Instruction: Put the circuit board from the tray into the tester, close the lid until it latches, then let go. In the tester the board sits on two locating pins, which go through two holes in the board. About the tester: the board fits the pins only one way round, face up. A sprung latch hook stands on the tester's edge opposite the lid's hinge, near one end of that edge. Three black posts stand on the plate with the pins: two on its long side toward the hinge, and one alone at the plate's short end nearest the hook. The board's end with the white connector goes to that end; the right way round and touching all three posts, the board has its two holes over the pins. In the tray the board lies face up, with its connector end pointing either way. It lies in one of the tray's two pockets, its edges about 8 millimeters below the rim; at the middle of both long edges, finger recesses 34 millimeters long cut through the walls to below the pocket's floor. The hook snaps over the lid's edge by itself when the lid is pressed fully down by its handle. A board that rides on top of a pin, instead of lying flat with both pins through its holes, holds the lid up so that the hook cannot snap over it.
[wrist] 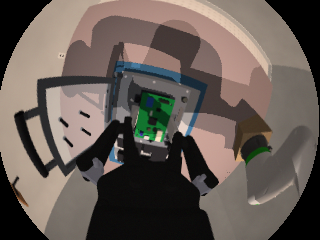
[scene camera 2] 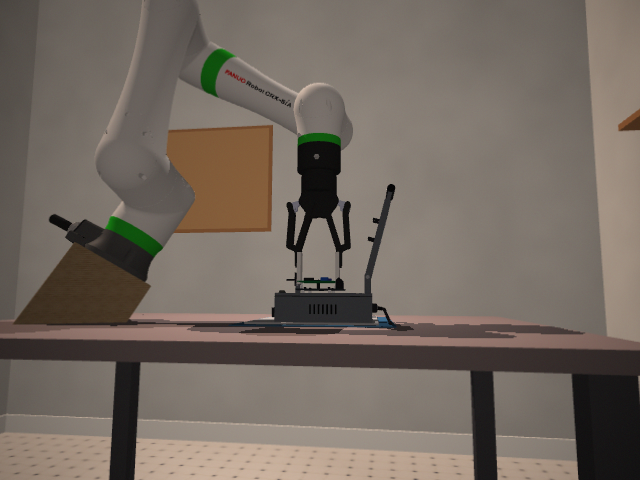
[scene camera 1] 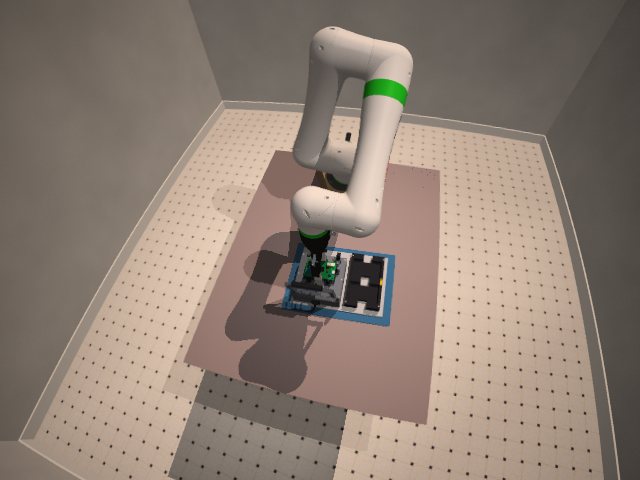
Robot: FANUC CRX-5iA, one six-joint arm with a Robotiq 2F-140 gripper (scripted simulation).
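Observation:
My gripper (scene camera 2: 318, 284) is visible, and it appears in the wrist view (wrist: 153, 118) too. A tester lid (scene camera 2: 381, 222) is likewise visible in the wrist view (wrist: 60, 99). A circuit board (wrist: 154, 113) is present.

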